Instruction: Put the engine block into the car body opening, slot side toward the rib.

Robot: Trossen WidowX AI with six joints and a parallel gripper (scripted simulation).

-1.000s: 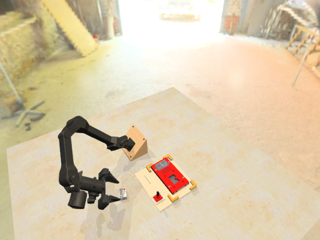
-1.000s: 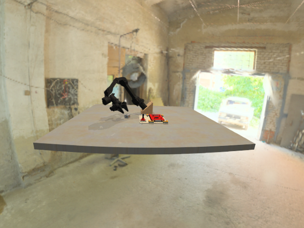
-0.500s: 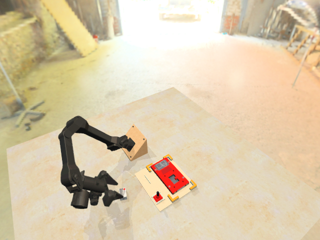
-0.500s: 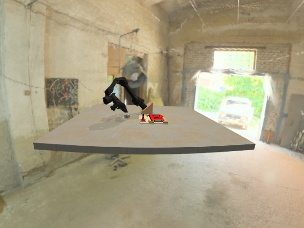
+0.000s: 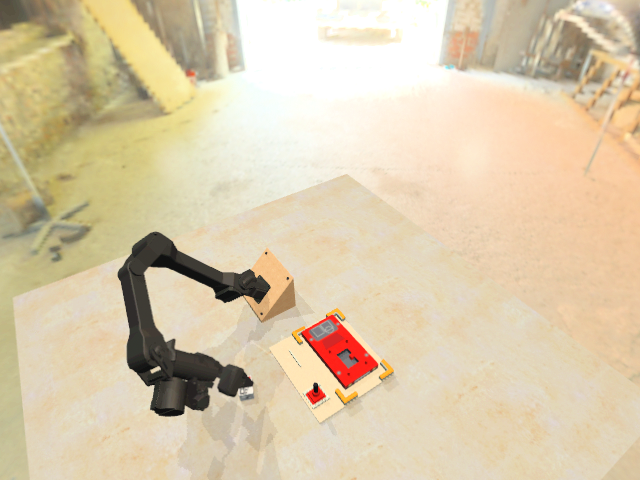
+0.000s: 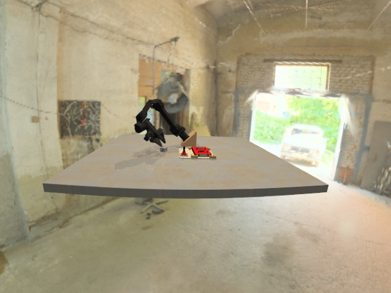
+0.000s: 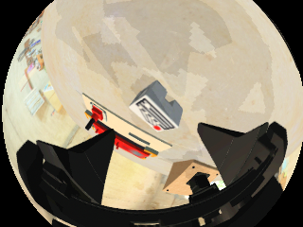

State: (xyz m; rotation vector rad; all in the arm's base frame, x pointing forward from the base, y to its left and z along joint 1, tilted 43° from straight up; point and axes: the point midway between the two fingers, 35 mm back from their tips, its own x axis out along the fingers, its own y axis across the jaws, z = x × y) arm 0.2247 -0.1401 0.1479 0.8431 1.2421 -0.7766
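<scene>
The engine block lies 10 mm ahead of my gripper tip and 30 mm below it.
</scene>
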